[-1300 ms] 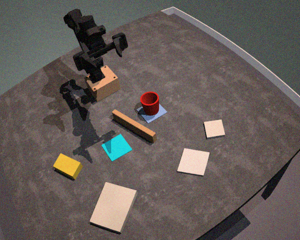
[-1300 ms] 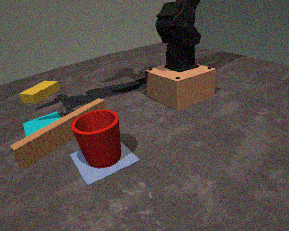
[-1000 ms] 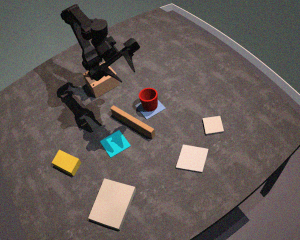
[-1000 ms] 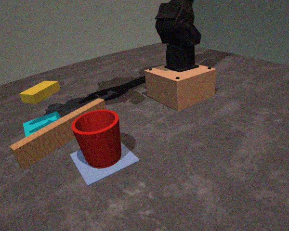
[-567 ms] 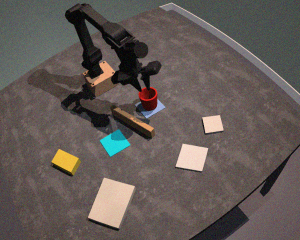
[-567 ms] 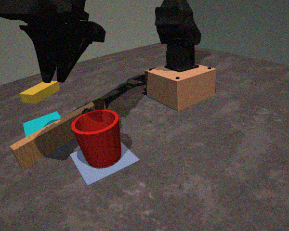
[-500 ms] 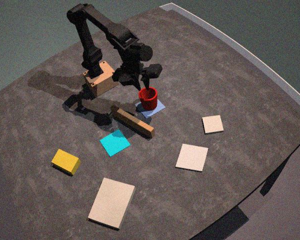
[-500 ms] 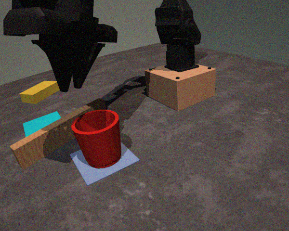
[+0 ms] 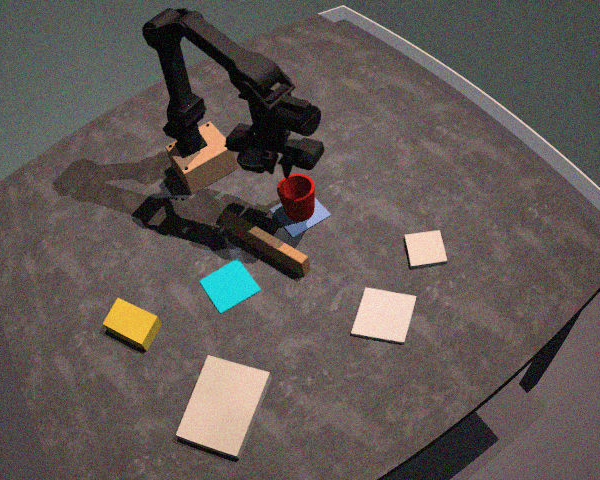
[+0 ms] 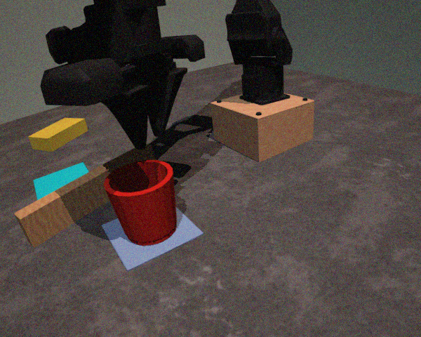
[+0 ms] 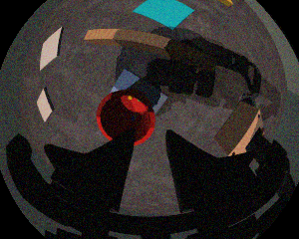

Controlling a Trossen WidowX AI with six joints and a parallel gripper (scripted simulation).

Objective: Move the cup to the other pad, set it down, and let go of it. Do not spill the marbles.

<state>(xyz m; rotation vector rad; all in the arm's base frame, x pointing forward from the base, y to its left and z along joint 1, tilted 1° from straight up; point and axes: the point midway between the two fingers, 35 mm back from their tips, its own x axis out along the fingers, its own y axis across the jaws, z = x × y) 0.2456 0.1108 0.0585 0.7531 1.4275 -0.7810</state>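
My gripper tip is now 60 mm above the red cup, 30 mm short of it and 20 mm to the right of it. Also, from my gripper tip: yellow block 410 mm to the right, 90 mm ahead, 80 mm below; then cyan pad 190 mm to the right, 110 mm below, 110 mm ahead; then wooden bar 90 mm to the right, 90 mm below, 70 mm ahead.
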